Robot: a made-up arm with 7 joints. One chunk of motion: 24 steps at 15 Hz.
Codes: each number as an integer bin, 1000 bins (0 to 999) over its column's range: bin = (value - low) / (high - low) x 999, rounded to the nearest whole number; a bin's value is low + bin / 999 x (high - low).
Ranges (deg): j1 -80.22..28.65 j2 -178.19..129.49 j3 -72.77..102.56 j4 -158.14..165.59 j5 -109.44..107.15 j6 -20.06..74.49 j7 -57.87..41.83
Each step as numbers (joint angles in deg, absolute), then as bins.
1 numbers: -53.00 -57.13 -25.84 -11.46 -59.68 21.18 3.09
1 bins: 250 393 267 453 230 436 611
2 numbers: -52.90 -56.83 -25.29 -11.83 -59.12 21.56 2.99
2 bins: 251 394 271 451 232 440 610
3 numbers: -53.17 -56.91 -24.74 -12.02 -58.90 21.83 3.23
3 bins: 248 394 274 451 233 443 612
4 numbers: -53.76 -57.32 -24.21 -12.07 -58.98 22.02 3.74
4 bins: 243 392 277 451 233 445 617
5 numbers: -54.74 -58.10 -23.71 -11.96 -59.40 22.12 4.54
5 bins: 234 390 280 451 231 446 625
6 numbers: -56.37 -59.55 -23.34 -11.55 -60.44 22.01 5.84
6 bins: 219 385 282 452 226 445 638
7 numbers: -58.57 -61.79 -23.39 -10.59 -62.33 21.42 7.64
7 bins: 199 378 281 455 217 438 656
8 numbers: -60.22 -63.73 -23.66 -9.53 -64.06 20.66 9.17
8 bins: 184 372 280 459 209 430 672
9 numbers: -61.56 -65.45 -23.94 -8.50 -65.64 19.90 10.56
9 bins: 171 366 278 462 202 422 686
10 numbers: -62.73 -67.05 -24.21 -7.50 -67.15 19.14 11.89
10 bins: 160 361 277 465 195 414 699
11 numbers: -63.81 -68.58 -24.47 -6.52 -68.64 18.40 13.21
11 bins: 151 356 275 468 188 406 712
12 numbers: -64.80 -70.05 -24.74 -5.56 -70.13 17.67 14.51
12 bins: 141 351 274 471 181 399 725
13 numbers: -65.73 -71.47 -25.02 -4.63 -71.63 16.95 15.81
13 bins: 133 347 272 474 174 391 738
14 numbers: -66.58 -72.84 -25.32 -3.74 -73.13 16.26 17.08
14 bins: 125 342 270 476 167 384 751
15 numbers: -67.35 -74.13 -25.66 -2.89 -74.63 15.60 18.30
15 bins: 118 338 268 479 161 377 763
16 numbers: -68.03 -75.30 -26.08 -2.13 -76.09 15.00 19.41
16 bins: 112 334 266 481 154 370 774
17 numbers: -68.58 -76.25 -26.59 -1.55 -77.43 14.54 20.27
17 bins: 107 331 263 483 148 366 783
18 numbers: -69.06 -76.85 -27.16 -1.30 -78.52 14.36 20.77
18 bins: 102 329 260 484 143 364 788
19 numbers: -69.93 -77.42 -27.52 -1.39 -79.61 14.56 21.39
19 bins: 94 327 258 484 138 366 794
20 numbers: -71.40 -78.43 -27.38 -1.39 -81.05 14.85 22.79
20 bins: 81 324 259 484 131 369 808
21 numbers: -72.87 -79.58 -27.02 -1.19 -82.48 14.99 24.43
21 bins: 67 320 261 484 124 370 825
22 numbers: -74.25 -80.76 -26.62 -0.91 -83.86 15.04 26.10
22 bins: 55 316 263 485 118 371 841
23 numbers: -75.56 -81.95 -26.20 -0.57 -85.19 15.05 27.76
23 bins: 43 312 265 486 112 371 858
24 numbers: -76.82 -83.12 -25.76 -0.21 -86.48 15.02 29.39
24 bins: 31 309 268 487 106 371 874
